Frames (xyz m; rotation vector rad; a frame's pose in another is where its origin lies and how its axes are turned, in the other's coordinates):
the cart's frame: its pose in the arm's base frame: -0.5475 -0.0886 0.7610 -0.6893 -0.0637 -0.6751
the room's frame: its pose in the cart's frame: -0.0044 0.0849 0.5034 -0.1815 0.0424 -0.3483
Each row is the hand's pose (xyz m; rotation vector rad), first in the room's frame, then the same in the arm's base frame.
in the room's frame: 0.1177 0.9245 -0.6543 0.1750 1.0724 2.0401
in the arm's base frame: 0.1616 -0.0331 0.1716 0.1494 1.3125 0.5997
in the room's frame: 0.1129 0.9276 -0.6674 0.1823 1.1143 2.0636
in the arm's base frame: 0.1574 -0.0375 0.1587 0.1835 1.3417 0.6153
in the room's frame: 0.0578 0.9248 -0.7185 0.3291 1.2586 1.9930
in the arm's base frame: 0.1096 -0.0316 0.1009 0.3519 1.3476 0.5320
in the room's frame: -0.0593 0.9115 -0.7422 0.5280 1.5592 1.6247
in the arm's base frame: 0.0292 0.0344 0.0408 0.6099 1.3627 0.1664
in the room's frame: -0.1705 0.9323 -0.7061 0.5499 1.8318 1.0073
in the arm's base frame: -0.0025 0.1431 0.0047 0.7498 1.3902 -0.4244
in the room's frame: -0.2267 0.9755 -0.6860 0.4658 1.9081 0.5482
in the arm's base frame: 0.0078 0.2067 -0.0310 0.7362 1.3743 -0.8664
